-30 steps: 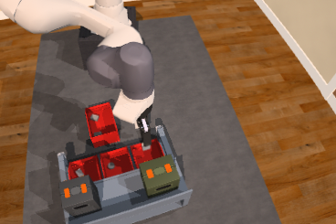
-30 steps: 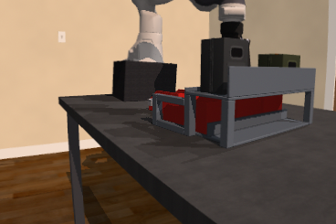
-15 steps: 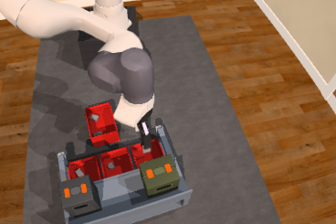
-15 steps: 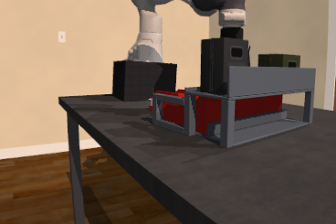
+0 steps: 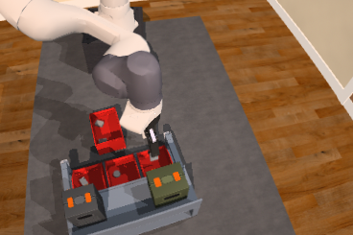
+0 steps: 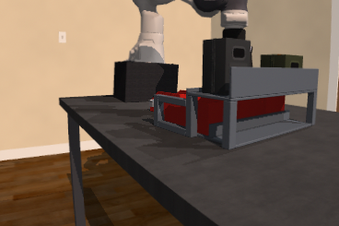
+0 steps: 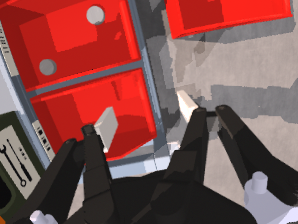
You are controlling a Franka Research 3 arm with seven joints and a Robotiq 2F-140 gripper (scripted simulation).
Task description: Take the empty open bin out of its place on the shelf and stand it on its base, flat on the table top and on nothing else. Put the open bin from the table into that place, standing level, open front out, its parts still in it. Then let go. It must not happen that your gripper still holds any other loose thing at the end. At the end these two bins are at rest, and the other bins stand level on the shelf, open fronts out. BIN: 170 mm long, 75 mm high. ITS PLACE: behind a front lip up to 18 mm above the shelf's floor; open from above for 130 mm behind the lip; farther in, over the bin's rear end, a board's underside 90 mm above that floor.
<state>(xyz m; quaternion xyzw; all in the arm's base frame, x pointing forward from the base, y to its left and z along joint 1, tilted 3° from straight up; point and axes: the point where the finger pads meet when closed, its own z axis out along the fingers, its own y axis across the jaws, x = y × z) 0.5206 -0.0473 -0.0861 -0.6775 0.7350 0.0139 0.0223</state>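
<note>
My gripper is now 20 mm past the shelf lip, 110 mm to the left of it and 70 mm above it. Also, from my hand: grey box 150 mm ahead, 240 mm to the right, 80 mm above; then olive box 180 mm ahead, 10 mm to the right, 70 mm above.
</note>
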